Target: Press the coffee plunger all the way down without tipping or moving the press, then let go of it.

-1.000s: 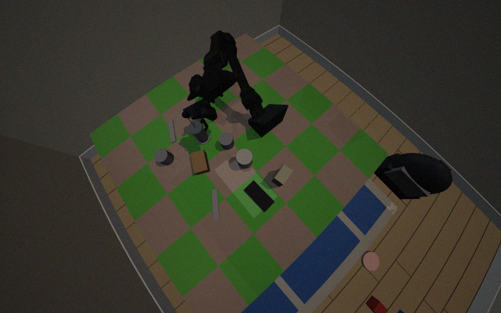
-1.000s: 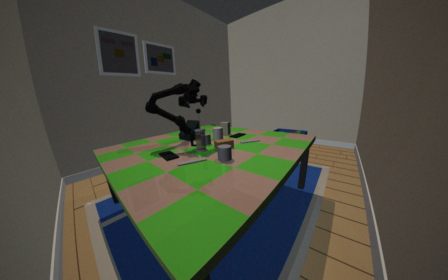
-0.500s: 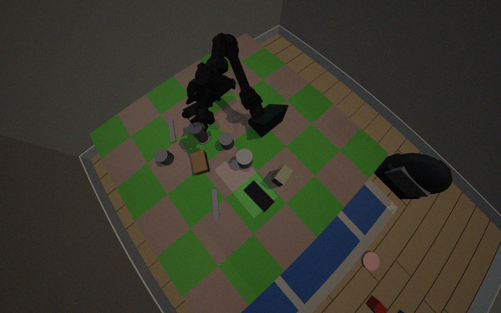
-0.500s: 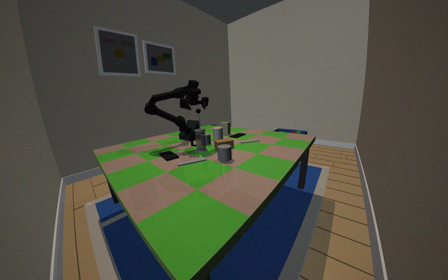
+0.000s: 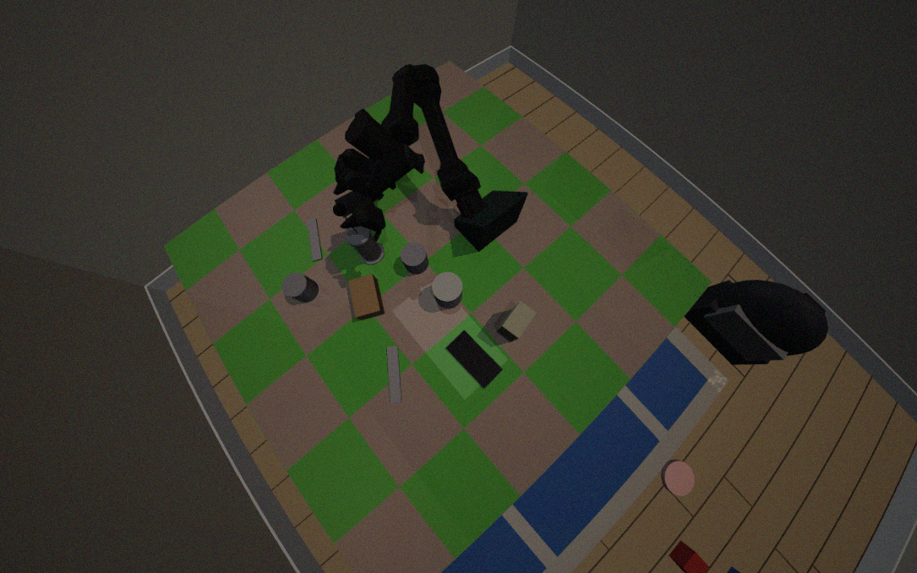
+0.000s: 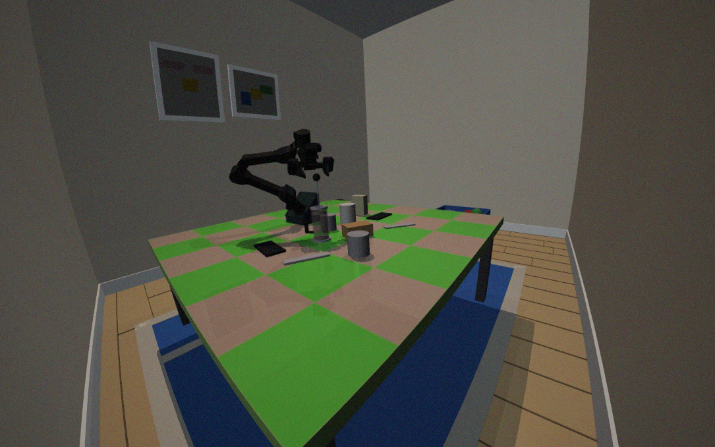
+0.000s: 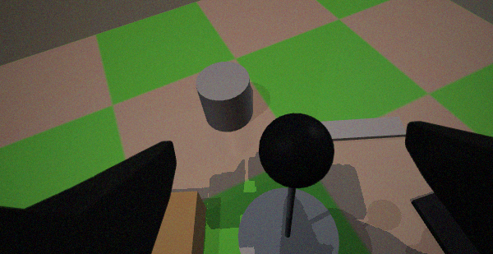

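Now: the coffee press 13 cm below my gripper tip, 2 cm behind it and 1 cm to the right of it. The rest, counted from my gripper tip: tan box (23 cm below, 11 cm to the left, 9 cm ahead); cream block (44 cm to the left, 20 cm below, 18 cm behind).
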